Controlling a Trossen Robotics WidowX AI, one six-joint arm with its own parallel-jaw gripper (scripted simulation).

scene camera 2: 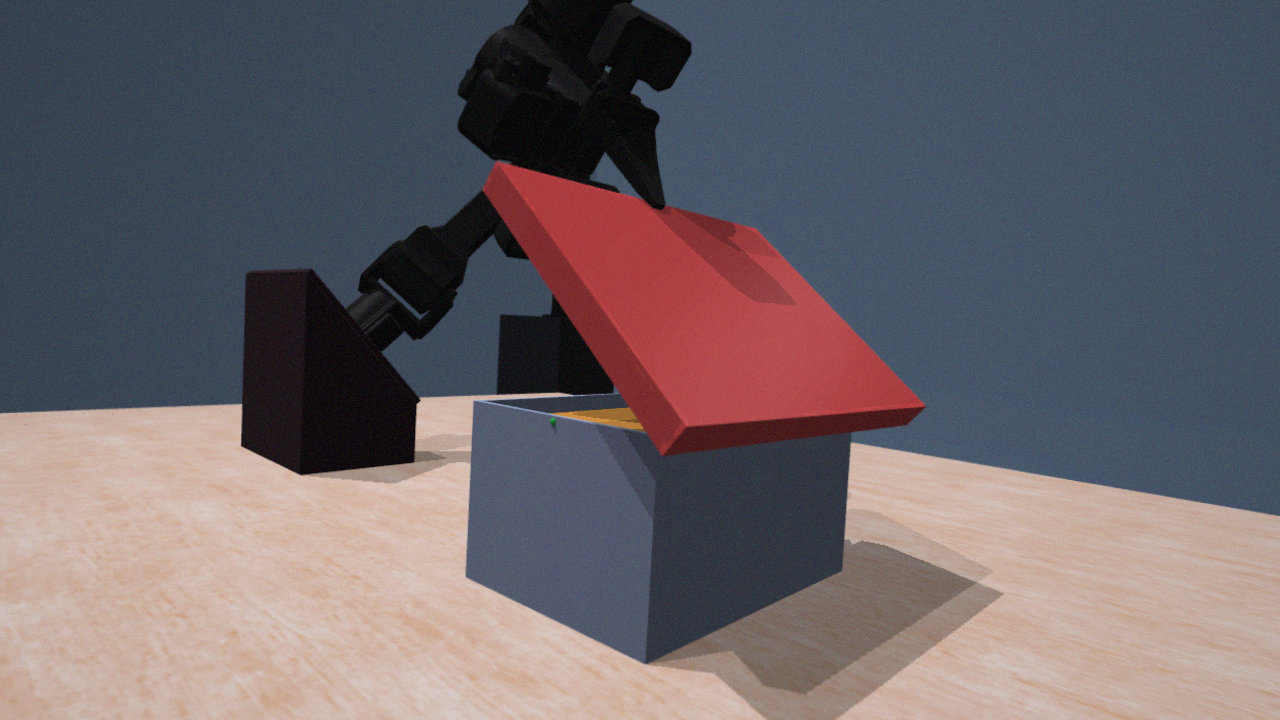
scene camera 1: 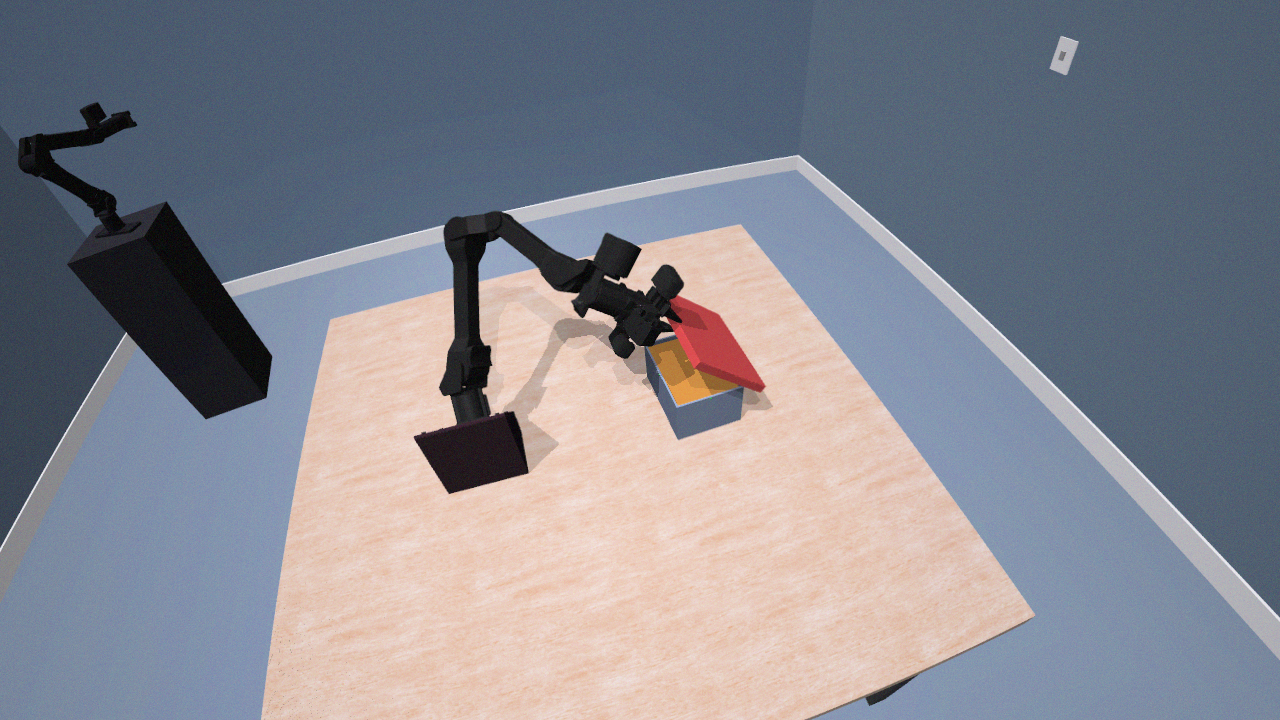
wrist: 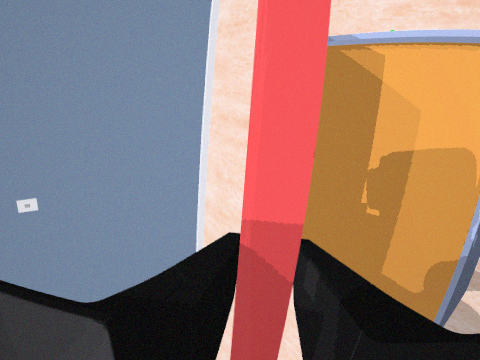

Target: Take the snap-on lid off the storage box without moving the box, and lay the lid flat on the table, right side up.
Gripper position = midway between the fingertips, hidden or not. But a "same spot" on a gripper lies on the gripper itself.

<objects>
gripper: scene camera 2 650, 220; scene camera 1; wrist
red lid: scene camera 2 712, 338; scene camera 1; wrist
same spot on gripper: (wrist: 189, 304) = (scene camera 1: 666, 316)
same spot on red lid: (wrist: 288, 77) = (scene camera 1: 684, 341)
</objects>
